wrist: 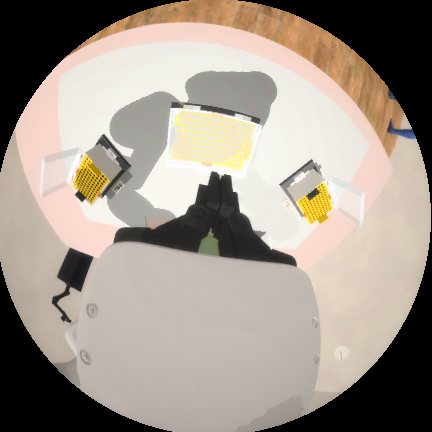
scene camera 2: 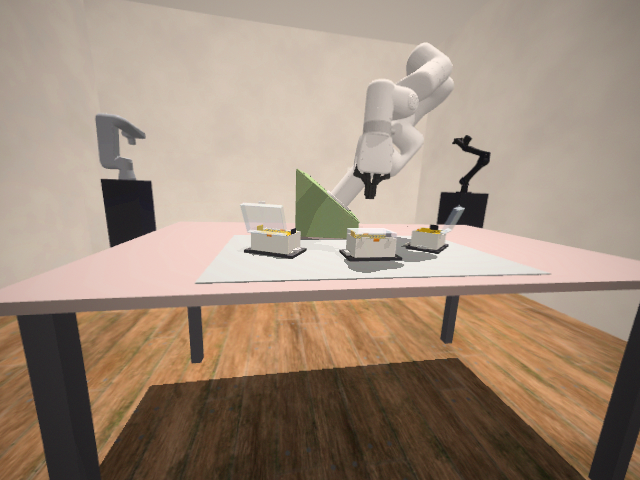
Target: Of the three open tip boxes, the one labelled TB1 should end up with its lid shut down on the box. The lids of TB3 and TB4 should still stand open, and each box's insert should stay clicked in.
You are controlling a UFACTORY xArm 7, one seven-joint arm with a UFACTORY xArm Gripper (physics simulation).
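Places are measured from the arm's base along level axes (x ahead, y left, z up), in metres.
Pixels of known places: gripper, fingertip midpoint: (wrist: 215, 186) (scene camera 2: 369, 199); arm's base at its link origin: (scene camera 2: 337, 201).
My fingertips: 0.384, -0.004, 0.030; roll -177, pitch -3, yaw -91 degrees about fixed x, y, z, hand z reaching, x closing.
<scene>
For each thing: its top centre in the pictures, then the offset to it from my fingertips, as dx, dy, dz. Level surfaces: height alone.
- middle box at its top centre: (wrist: 209, 151) (scene camera 2: 369, 229) +0.002, +0.007, -0.089
- TB4 at its top centre: (wrist: 88, 187) (scene camera 2: 426, 228) -0.097, +0.257, -0.100
- TB3 at its top centre: (wrist: 314, 210) (scene camera 2: 278, 229) -0.062, -0.258, -0.100
- pale mat at its surface level: dz -0.166
- pink table at its surface level: dz -0.169
The middle box (scene camera 2: 371, 246) (wrist: 214, 141) has its clear lid lying down flat over the yellow insert; a thin gap cannot be ruled out. Its label cannot be read, but the side labels make it TB1. TB4 (scene camera 2: 428, 240) (wrist: 108, 160), right in the scene view and left in the wrist view, has its lid standing open. TB3 (scene camera 2: 275, 242) (wrist: 303, 185), on the other side, also has its lid open. The yellow inserts of both side boxes sit inside them. My gripper (scene camera 2: 370, 196) (wrist: 215, 186) is shut and empty, raised above and behind the middle box, apart from it.
The boxes stand on dark bases on a pale mat (scene camera 2: 305, 271) (wrist: 310, 115) on the pink table (scene camera 2: 129, 268). A green wedge (scene camera 2: 320, 214) stands behind them. A grey machine (scene camera 2: 108, 142) and a black arm (scene camera 2: 483, 157) (wrist: 61, 300) stand beyond the table.
</scene>
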